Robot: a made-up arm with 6 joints.
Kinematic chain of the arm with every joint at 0, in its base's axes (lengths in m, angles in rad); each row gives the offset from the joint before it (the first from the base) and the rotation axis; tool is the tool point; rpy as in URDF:
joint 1: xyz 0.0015 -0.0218 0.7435 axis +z
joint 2: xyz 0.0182 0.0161 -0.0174 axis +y
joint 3: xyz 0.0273 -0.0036 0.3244 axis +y
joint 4: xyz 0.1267 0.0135 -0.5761 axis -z
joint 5: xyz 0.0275 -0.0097 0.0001 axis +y
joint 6: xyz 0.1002 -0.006 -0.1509 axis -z
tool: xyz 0.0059 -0.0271 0.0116 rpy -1.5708 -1.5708 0
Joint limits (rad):
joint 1: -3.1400..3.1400
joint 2: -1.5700..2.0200
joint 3: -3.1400..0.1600
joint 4: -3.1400..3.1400
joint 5: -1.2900..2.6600
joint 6: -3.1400..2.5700
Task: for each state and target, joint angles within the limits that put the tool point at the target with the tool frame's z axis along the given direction. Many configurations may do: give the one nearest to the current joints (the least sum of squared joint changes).
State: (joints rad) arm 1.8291 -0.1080 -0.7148 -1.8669 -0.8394 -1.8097
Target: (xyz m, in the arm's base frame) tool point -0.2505 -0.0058 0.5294 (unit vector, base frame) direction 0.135 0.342 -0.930
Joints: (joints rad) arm 2.0575 0.1707 -0.1321 -1.9783 -1.1928 -1.7130
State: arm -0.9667 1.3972 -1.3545 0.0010 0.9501 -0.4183
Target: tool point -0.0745 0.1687 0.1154 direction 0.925 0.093 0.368
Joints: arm -1.2337 1.7574 -0.8473 0.0605 1.0832 -0.4675
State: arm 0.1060 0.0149 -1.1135 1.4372 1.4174 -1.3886
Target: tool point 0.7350 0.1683 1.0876 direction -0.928 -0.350 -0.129
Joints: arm 0.0343 0.0997 -1.5839 1.3909 1.8601 -1.8372
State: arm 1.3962 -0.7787 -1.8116 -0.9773 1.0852 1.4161
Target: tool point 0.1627 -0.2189 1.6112 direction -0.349 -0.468 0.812
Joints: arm 2.1988 -1.1665 -1.7838 -0.8640 0.8776 1.4557
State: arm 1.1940 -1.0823 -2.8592 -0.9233 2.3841 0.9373
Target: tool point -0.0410 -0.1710 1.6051 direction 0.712 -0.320 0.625
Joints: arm 0.6314 -0.3113 -2.6344 -1.7137 2.3161 1.2123
